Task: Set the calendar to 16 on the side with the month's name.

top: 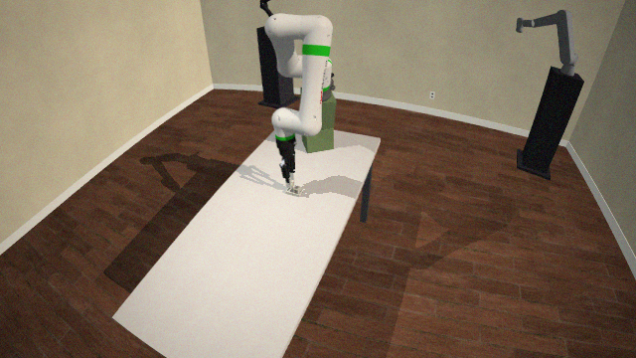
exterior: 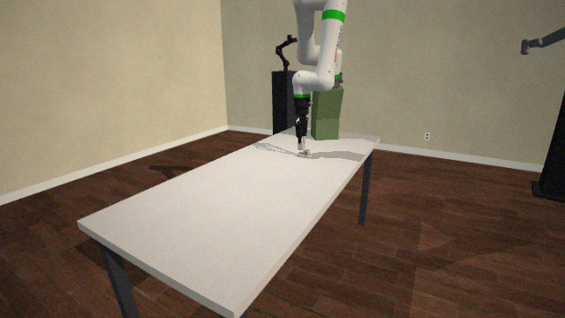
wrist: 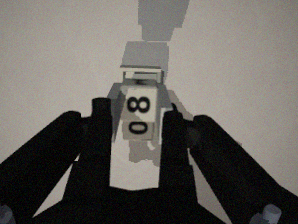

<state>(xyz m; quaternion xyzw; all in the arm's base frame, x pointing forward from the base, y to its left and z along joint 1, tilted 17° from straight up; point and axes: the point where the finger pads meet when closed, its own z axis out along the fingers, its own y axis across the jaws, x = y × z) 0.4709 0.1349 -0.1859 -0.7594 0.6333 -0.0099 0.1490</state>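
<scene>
My gripper is now 20 mm to the right of the white calendar tray and 70 mm above it. From my hand the other things lie so: cube: 30 mm below.
</scene>
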